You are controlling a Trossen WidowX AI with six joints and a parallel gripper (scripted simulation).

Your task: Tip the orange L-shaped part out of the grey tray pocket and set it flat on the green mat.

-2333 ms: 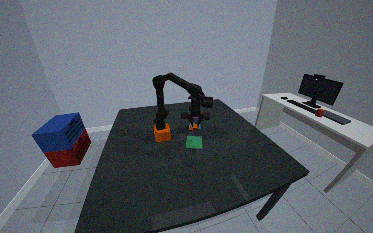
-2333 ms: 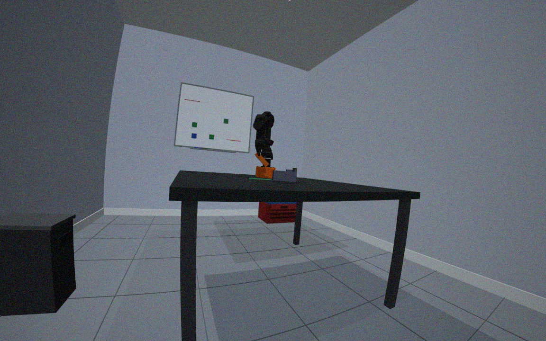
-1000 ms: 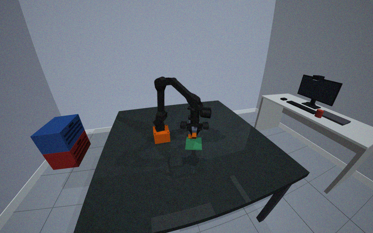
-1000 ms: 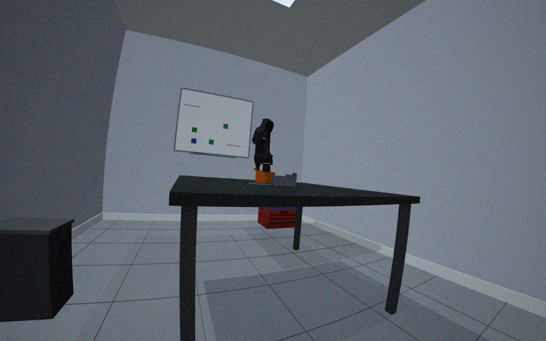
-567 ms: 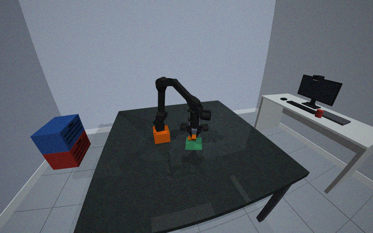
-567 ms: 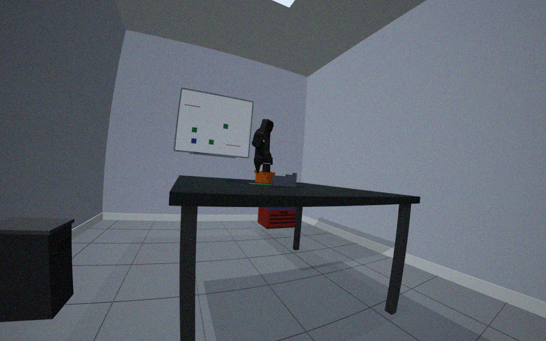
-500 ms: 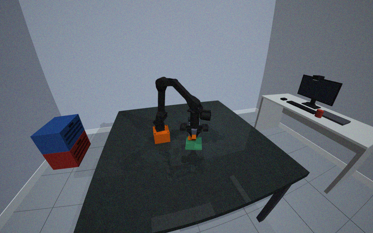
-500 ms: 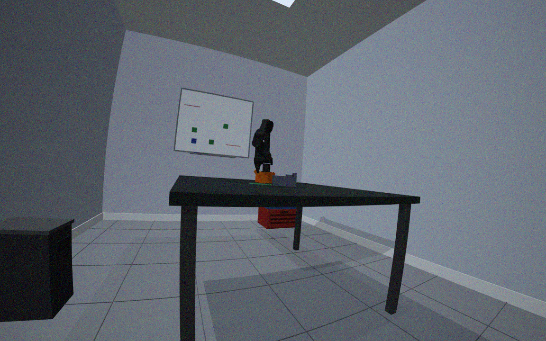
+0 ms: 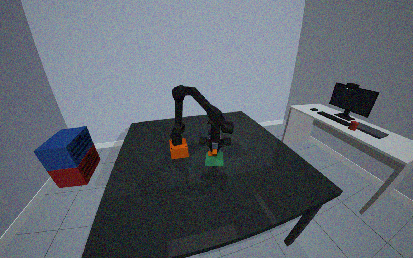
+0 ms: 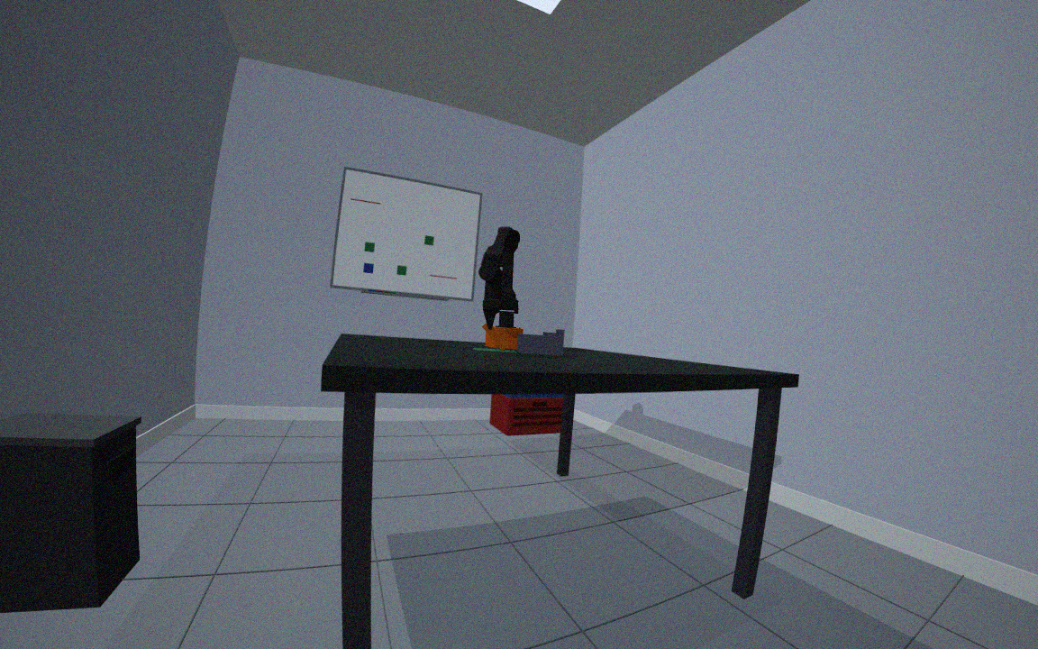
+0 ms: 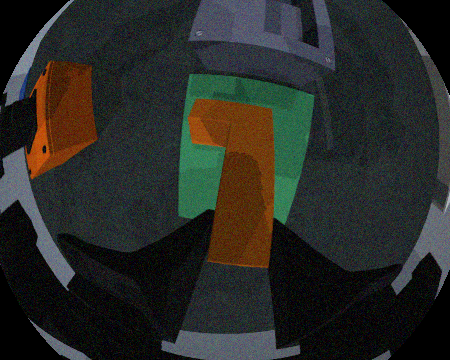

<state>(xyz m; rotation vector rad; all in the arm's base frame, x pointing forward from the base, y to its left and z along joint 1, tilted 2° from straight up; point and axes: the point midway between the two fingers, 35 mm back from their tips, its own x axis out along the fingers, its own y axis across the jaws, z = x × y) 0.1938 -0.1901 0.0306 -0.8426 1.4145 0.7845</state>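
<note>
The orange L-shaped part is 3 cm to the left of my gripper tip and 3 cm below it. The rest, counted from my gripper tip: green mat (1 cm ahead, 2 cm to the left, 9 cm below).
</note>
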